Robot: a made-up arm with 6 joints.
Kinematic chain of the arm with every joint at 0, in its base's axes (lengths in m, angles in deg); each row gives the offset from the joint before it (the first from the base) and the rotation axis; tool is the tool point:
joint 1: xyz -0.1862 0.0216 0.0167 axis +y
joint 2: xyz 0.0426 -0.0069 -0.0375 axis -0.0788 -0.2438 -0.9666
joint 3: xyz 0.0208 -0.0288 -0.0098 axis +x
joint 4: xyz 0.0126 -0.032 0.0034 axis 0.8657 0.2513 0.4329
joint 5: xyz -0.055 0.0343 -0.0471 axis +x
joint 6: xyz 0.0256 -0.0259 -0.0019 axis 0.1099 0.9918 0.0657
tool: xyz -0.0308 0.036 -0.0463
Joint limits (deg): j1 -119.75..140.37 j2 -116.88..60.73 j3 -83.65..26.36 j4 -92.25..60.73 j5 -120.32..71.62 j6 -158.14..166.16
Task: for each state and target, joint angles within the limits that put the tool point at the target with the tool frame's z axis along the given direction. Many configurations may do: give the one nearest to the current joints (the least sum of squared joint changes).
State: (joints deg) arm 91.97 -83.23 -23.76 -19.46 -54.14 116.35
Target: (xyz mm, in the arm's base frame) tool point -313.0 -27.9 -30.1 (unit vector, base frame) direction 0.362 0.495 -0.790
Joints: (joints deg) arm 88.03 -35.32 -9.22 -55.01 -32.13 79.17
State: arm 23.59 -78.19 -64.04 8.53 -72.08 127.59
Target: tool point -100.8 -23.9 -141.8 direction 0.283 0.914 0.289
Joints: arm 14.75 -76.47 -60.67 -37.30 -99.21 102.72
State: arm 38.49 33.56 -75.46 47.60 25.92 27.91
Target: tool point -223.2 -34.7 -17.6 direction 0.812 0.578 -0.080
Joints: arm 23.94 -15.30 -83.65 46.27 6.18 43.69
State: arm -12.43 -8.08 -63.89 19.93 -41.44 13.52
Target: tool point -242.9 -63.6 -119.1 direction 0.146 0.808 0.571
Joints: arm 38.34 -5.45 -5.14 -17.79 -33.84 -12.40
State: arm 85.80 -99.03 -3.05 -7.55 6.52 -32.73
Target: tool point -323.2 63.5 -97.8 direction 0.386 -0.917 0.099
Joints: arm 71.22 -115.01 -18.85 -21.19 1.80 -64.90
